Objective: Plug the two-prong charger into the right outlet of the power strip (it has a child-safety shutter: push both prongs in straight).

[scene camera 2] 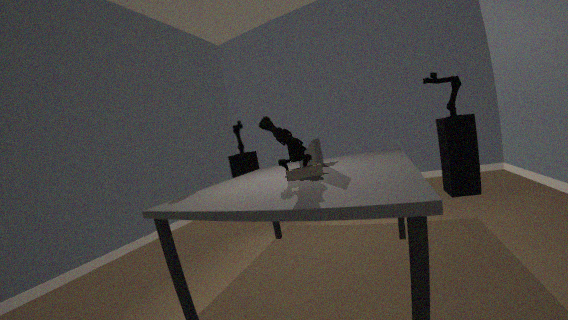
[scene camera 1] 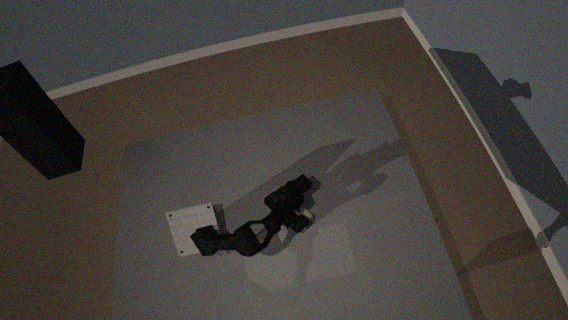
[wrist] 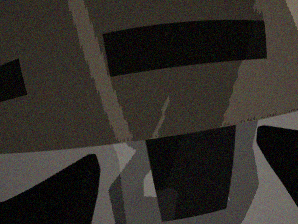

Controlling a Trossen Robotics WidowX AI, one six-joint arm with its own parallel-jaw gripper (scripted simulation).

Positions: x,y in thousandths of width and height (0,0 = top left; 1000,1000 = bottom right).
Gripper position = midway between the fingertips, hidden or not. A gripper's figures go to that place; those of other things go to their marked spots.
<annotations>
The gripper (wrist: 609,672): 10 cm from the lens. A two-prong charger (wrist: 639,766) is 7 cm from the lens.
</annotations>
